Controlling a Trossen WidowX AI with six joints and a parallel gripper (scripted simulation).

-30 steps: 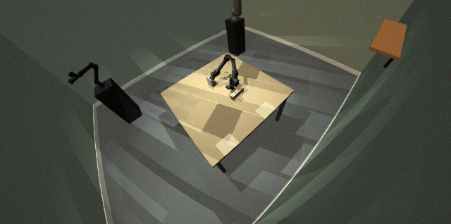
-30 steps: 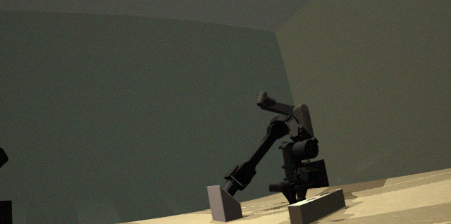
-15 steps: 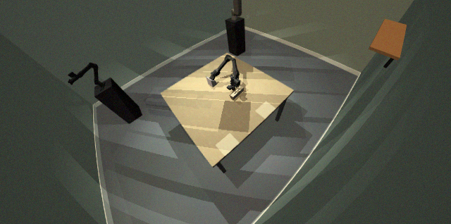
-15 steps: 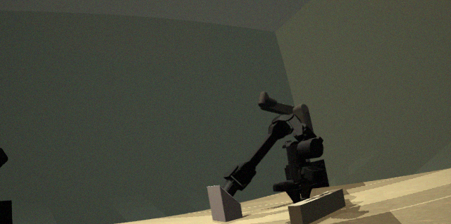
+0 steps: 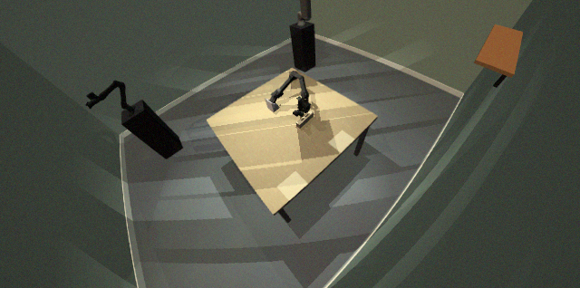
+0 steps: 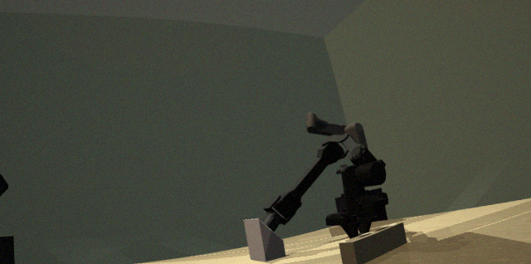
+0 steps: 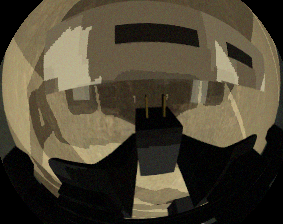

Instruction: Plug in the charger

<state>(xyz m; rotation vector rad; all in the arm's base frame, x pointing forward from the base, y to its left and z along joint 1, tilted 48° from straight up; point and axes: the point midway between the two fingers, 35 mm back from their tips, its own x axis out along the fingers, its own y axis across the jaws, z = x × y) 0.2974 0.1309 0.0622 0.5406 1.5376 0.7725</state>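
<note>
My gripper tip is now 20 mm short of the charger and 10 mm below it.
</note>
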